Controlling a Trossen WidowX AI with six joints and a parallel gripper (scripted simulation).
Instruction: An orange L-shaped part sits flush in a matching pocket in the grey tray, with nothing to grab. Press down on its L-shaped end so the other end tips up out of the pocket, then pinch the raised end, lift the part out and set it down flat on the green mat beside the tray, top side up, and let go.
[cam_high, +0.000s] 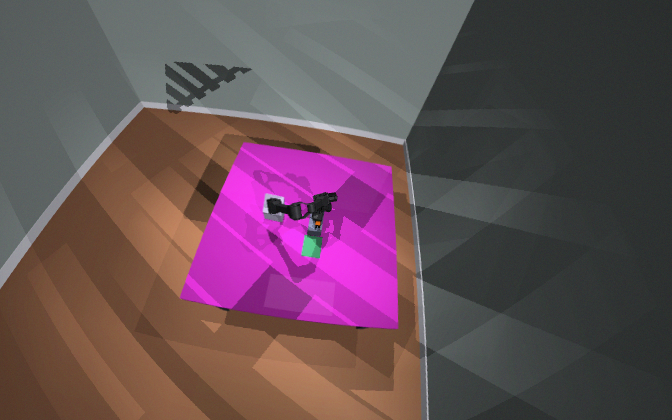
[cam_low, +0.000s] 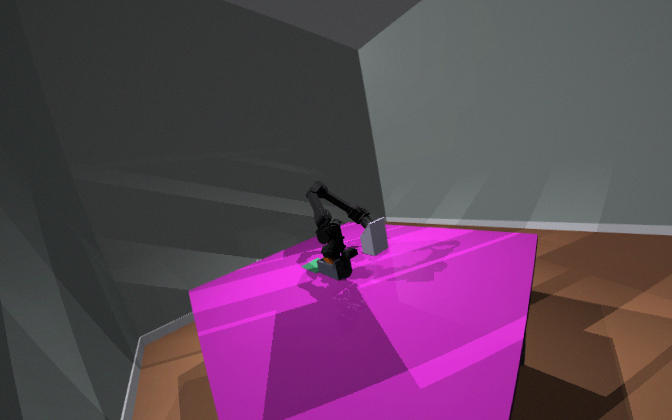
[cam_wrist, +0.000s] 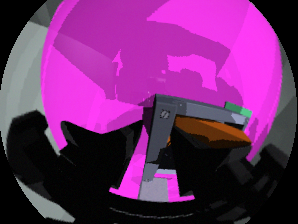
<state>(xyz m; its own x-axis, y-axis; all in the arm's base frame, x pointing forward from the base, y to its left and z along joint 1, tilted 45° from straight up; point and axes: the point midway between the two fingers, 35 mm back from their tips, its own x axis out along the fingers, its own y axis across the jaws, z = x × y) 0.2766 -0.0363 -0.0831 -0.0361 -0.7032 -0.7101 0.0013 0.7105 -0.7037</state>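
Now: the orange L-shaped part 4 cm to the right of my gripper tip and 1 cm behind it. The rest, counted from my gripper tip: green mat 22 cm to the right, 6 cm below, 1 cm behind.
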